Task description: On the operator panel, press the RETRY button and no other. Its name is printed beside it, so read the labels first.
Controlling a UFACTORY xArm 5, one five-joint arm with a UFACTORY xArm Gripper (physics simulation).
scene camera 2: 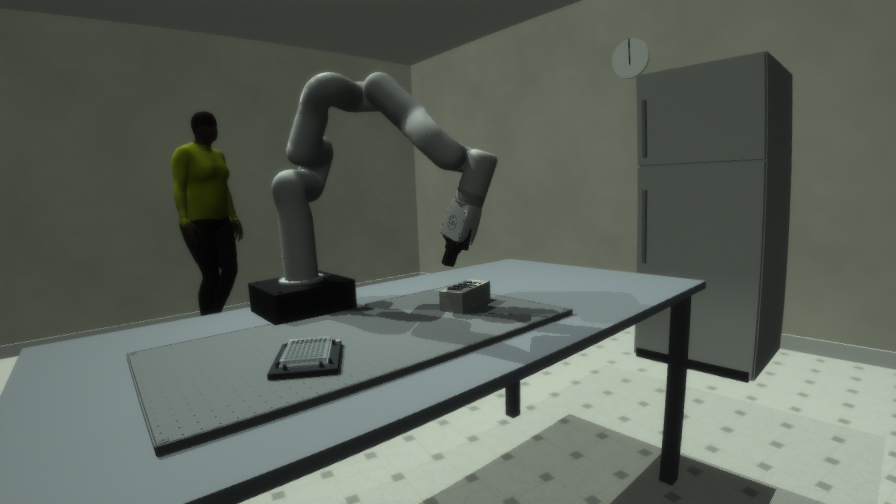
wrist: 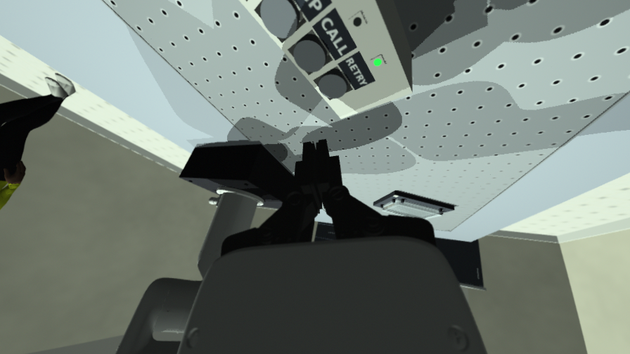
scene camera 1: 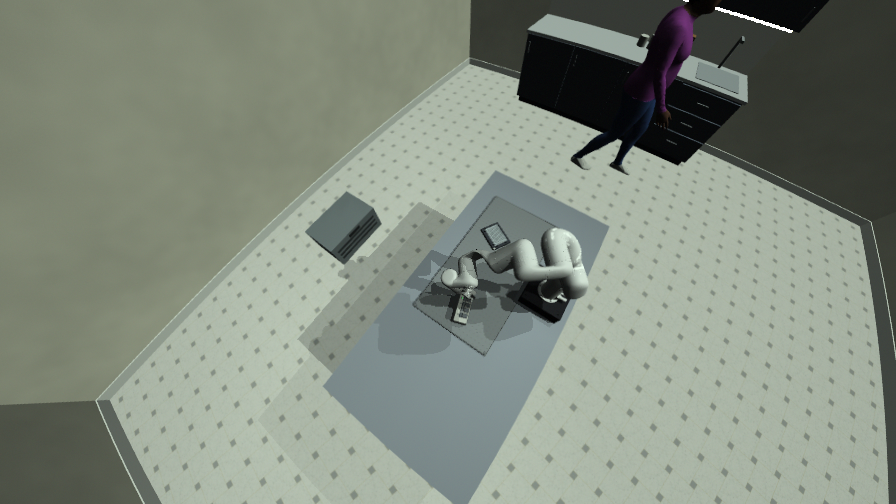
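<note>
The operator panel is a pale box on the perforated board. In the wrist view the RETRY label is beside the endmost round grey button, and a small green light glows on the label's other side. The CALL label is beside the neighbouring button; a label ending in P is cut off by the frame, beside another button. The light next to CALL is dark. My gripper is shut and empty, above the panel and apart from it.
A well plate on a black holder sits on the perforated board. The arm's black base block stands on the table. Two people are in the room, away from the table.
</note>
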